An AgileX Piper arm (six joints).
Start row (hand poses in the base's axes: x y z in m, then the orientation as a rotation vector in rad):
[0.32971, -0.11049, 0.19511, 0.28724, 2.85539, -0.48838]
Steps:
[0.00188, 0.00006, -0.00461, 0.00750, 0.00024, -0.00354]
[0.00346, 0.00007, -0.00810, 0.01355, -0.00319, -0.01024]
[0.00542, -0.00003, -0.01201, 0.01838, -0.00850, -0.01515]
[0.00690, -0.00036, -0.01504, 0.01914, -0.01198, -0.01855]
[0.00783, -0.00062, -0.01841, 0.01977, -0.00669, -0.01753]
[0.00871, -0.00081, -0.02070, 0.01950, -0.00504, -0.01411]
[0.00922, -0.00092, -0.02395, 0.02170, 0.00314, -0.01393]
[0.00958, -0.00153, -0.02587, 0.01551, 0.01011, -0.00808]
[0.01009, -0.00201, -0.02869, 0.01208, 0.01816, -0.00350]
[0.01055, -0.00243, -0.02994, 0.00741, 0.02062, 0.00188]
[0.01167, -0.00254, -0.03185, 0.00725, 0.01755, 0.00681]
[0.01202, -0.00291, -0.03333, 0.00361, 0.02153, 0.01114]
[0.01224, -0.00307, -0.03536, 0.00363, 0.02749, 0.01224]
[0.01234, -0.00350, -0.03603, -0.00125, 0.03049, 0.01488]
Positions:
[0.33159, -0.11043, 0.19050, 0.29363, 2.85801, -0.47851]
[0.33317, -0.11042, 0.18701, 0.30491, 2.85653, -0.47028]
[0.33513, -0.11052, 0.18310, 0.31366, 2.85281, -0.46291]
[0.33661, -0.11085, 0.18007, 0.31923, 2.84960, -0.46152]
[0.33754, -0.11111, 0.17670, 0.31706, 2.85496, -0.46189]
[0.33842, -0.11130, 0.17441, 0.31182, 2.85654, -0.46207]
[0.33893, -0.11141, 0.17116, 0.31067, 2.86518, -0.46116]
[0.33929, -0.11202, 0.16924, 0.30000, 2.87009, -0.47075]
[0.33980, -0.11250, 0.16642, 0.29145, 2.87685, -0.47698]
[0.34026, -0.11292, 0.16517, 0.28242, 2.87777, -0.48327]
[0.34138, -0.11303, 0.16326, 0.27576, 2.87476, -0.48169]
[0.34173, -0.11340, 0.16178, 0.26817, 2.87743, -0.48714]
[0.34195, -0.11356, 0.15975, 0.26555, 2.88320, -0.48856]
[0.34205, -0.11399, 0.15908, 0.26033, 2.88450, -0.49584]

